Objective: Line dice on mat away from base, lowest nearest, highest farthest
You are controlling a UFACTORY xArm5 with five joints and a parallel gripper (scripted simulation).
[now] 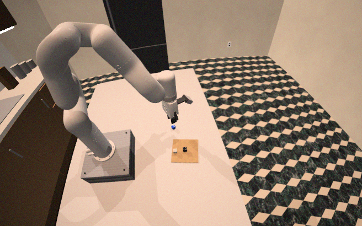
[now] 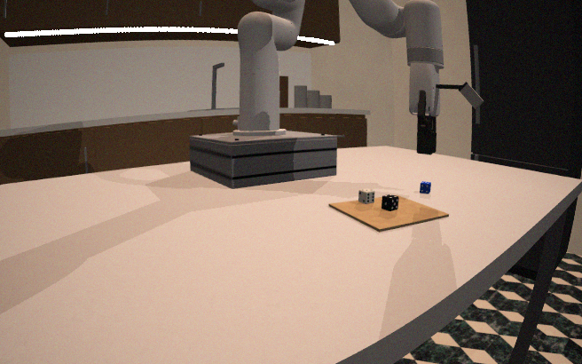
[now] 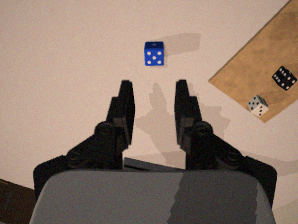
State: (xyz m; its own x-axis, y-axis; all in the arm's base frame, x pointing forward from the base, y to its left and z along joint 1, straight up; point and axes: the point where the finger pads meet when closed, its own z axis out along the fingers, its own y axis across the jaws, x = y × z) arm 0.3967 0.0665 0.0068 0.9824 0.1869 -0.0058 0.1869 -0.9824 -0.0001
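My hand is 9 cm above the blue die. Also, from my hand: black die 1 cm ahead, 16 cm to the right, 8 cm below; tan mat 1 cm ahead, 17 cm to the right, 10 cm below; white die 4 cm behind, 15 cm to the right, 8 cm below.
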